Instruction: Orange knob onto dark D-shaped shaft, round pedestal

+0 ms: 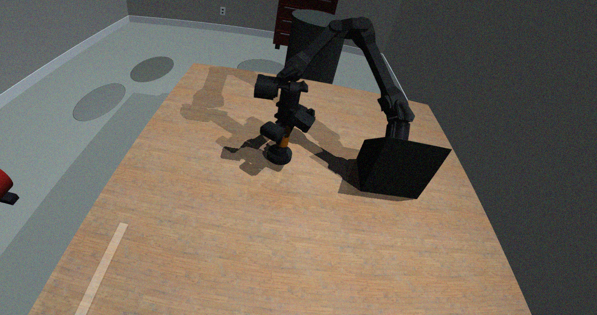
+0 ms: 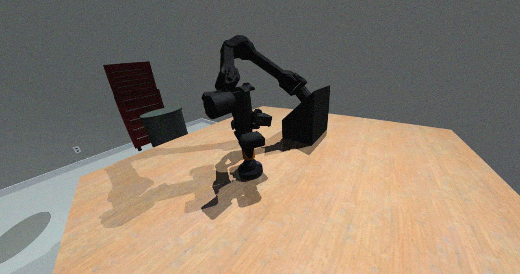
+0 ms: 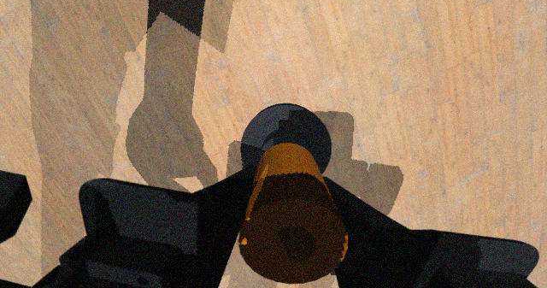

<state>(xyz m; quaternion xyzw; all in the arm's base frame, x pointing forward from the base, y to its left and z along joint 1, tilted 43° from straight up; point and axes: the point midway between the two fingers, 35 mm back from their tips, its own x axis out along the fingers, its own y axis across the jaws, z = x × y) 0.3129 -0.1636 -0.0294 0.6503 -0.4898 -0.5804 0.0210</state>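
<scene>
My gripper tip is now 20 mm below the orange knob. From my gripper tip the other things lie so: dark round pedestal (40 mm below).
</scene>
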